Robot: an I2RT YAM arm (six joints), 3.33 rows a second.
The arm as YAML. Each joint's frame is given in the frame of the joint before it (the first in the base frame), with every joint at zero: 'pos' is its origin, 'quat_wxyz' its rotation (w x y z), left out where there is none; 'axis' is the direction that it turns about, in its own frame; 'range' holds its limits. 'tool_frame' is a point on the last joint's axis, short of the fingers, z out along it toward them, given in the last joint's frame.
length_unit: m
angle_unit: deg
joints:
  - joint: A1
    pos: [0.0, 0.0, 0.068]
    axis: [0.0, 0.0, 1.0]
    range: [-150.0, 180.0]
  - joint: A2
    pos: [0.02, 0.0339, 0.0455]
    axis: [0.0, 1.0, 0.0]
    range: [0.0, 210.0]
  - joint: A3
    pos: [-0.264, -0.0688, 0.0]
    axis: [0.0, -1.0, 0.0]
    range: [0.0, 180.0]
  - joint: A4
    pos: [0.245, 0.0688, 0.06]
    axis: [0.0, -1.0, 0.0]
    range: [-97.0, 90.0]
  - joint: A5
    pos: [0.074, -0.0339, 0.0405]
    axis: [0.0, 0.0, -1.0]
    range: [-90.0, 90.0]
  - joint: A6
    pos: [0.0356, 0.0, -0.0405]
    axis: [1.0, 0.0, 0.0]
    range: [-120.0, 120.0]
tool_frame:
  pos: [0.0, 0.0, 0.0]
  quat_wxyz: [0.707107, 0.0, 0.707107, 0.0]
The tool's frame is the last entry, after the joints.
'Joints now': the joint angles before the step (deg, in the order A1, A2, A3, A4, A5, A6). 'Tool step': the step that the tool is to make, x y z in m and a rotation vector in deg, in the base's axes. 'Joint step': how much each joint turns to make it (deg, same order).
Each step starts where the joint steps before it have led.
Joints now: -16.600 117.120 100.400 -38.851 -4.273 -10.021
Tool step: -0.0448 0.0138 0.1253 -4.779 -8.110 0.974
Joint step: 0.170 -10.891 11.281 -13.167 1.264 -2.058
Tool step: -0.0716 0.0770 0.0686 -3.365 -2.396 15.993
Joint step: 9.297 -13.673 0.250 -11.410 -2.726 -6.749
